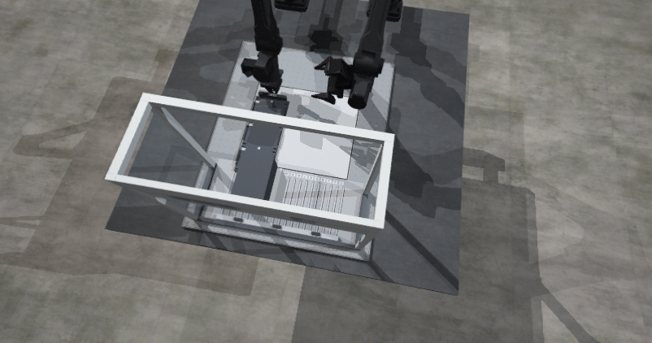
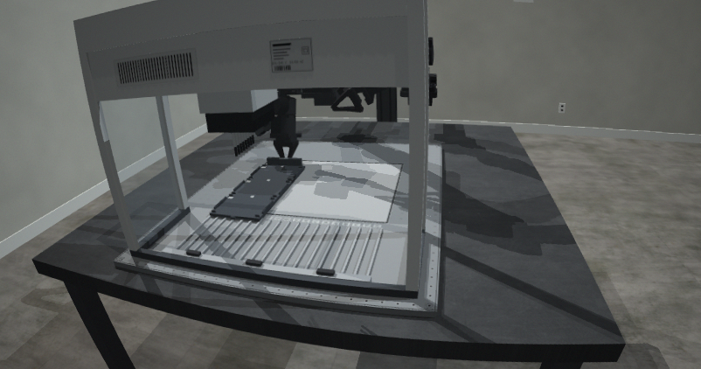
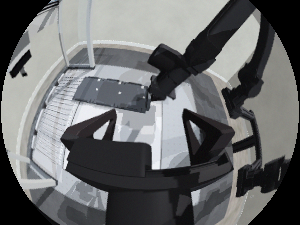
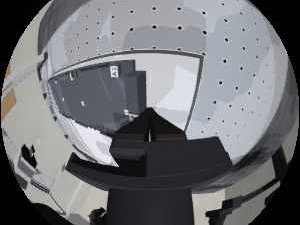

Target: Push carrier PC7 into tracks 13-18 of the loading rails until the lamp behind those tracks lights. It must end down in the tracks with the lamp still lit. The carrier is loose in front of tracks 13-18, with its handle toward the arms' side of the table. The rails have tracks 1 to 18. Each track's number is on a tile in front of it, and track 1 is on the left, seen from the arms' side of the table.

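Note:
My right hand is 170 mm short of the carrier PC7, 10 mm to the left of it and 10 mm below it.

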